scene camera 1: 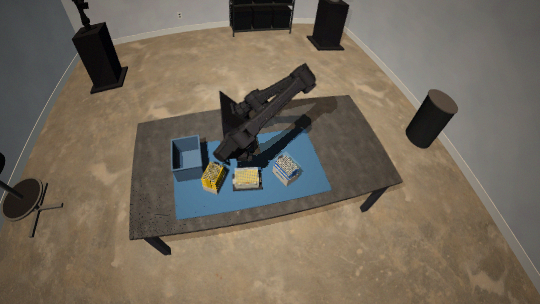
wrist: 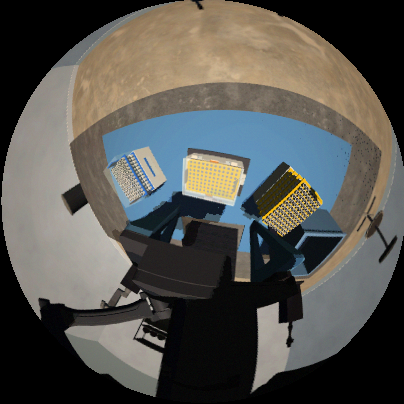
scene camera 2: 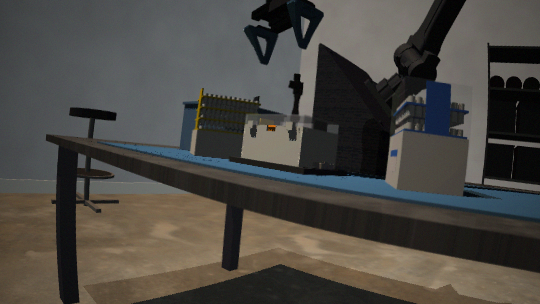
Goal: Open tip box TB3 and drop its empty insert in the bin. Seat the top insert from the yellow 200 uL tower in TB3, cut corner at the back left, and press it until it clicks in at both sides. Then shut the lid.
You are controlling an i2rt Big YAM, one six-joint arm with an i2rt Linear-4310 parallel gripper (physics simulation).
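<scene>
TB3 (scene camera 1: 247, 185) (scene camera 2: 272, 145) (wrist: 235, 162) is a pale box in the middle of the blue mat. Its clear lid (scene camera 2: 275, 119) looks shut, and a yellow insert (scene camera 1: 247, 176) (wrist: 212, 179) with rows of holes shows through it. The yellow 200 uL tower (scene camera 1: 213, 175) (scene camera 2: 227, 114) (wrist: 291, 202) stands beside it, with several stacked yellow inserts on a pale base. The blue bin (scene camera 1: 186, 173) (scene camera 2: 188, 126) (wrist: 325, 223) stands beyond the tower. My gripper (scene camera 2: 284, 56) (wrist: 217, 215) is open and empty, high above and behind the box; the arm hides it in scene camera 1.
A second tower (scene camera 1: 286, 169) (scene camera 2: 427, 157) (wrist: 137, 175) with blue inserts stands on the other side of TB3. A dark base plate (scene camera 2: 267, 165) lies under TB3. A dark upright panel (scene camera 1: 230, 115) (scene camera 2: 345, 105) stands behind, near the arm's base. The blue mat (scene camera 1: 215, 207) lies on the dark table (scene camera 1: 155, 200).
</scene>
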